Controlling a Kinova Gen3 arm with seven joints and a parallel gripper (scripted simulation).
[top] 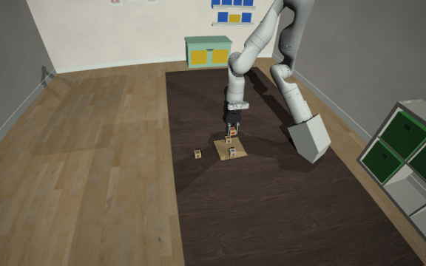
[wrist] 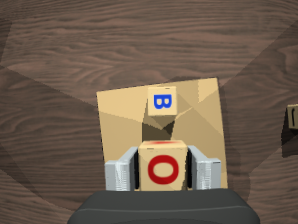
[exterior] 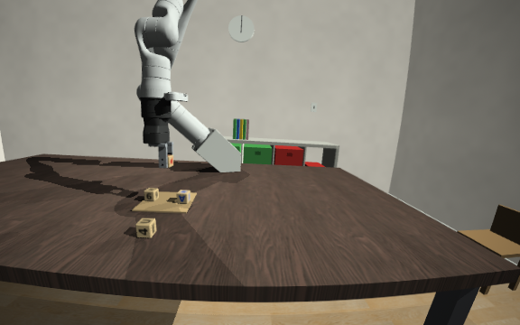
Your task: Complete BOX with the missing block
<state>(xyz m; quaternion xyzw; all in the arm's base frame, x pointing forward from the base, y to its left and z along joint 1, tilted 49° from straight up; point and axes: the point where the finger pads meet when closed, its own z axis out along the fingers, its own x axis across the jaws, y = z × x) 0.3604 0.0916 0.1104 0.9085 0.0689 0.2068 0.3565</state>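
The tan mat is 12 cm below my hand. Also, from my hand: x block 5 cm to the right, 10 cm below; o block right at my hand; b block 5 cm to the left, 10 cm below.
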